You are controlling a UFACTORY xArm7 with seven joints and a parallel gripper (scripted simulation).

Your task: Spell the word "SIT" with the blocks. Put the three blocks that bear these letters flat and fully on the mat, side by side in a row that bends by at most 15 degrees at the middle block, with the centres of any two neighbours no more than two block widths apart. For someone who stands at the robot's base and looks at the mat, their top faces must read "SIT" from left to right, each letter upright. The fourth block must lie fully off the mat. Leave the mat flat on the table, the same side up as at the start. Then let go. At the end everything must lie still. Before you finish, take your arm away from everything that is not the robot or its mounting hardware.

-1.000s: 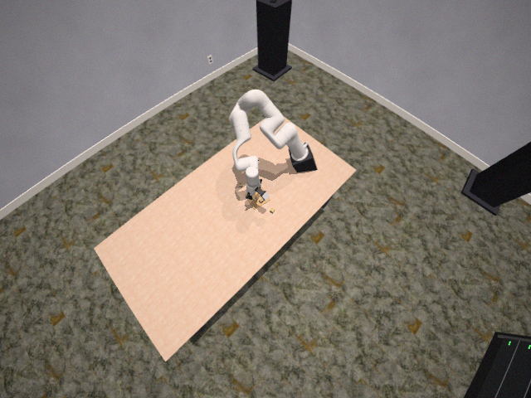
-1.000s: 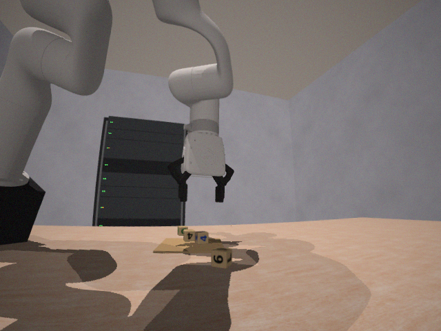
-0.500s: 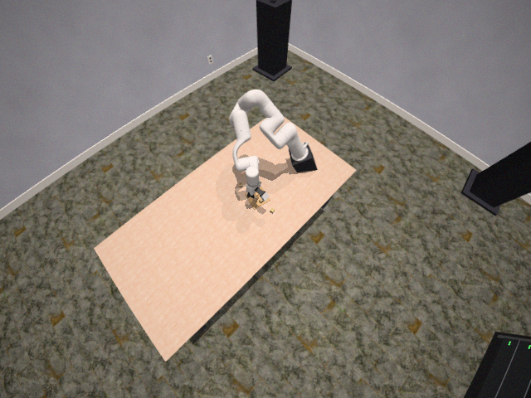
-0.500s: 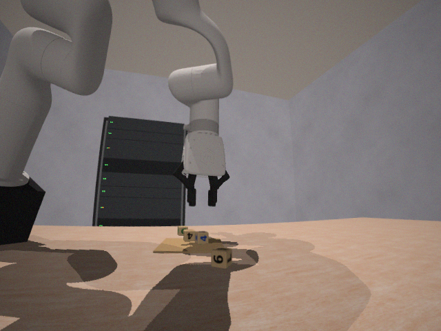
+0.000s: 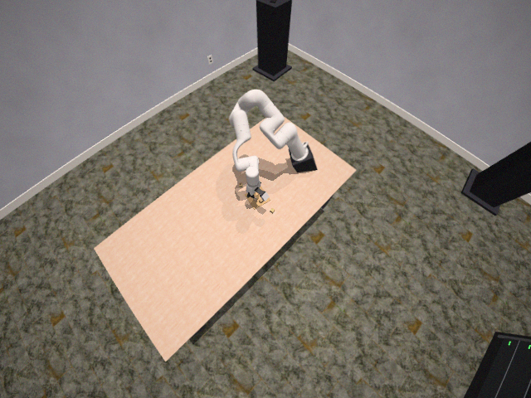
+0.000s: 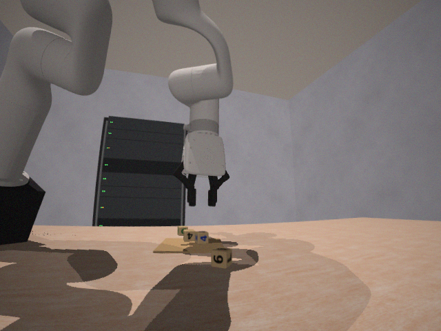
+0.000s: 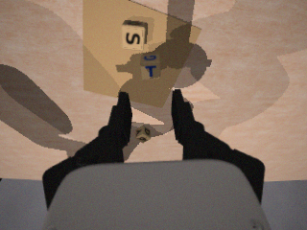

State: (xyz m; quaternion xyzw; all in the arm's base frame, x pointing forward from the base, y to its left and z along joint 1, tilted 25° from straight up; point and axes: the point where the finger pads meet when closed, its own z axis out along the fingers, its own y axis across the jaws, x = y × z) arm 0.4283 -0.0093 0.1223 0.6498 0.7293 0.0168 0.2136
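Right now the tan mat is 2 cm behind my hand and 11 cm below it. The rest, counted from my hand: wooden block 1 cm behind, 15 cm to the left, 10 cm below.
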